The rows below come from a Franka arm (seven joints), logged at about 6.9 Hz.
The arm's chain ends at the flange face. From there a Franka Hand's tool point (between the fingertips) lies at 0.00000 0.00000 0.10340 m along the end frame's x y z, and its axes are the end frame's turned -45 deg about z.
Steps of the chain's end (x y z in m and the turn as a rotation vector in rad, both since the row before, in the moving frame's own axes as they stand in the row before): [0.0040, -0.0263, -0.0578, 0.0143, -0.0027, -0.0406]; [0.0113, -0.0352, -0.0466, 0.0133, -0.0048, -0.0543]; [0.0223, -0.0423, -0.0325, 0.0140, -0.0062, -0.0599]
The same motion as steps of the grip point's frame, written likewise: [0.0222, -0.0170, -0.0578, 0.0120, 0.0082, -0.0406]; [0.0335, -0.0182, -0.0466, 0.0128, 0.0060, -0.0543]; [0.0462, -0.0156, -0.0325, 0.0143, 0.0055, -0.0599]
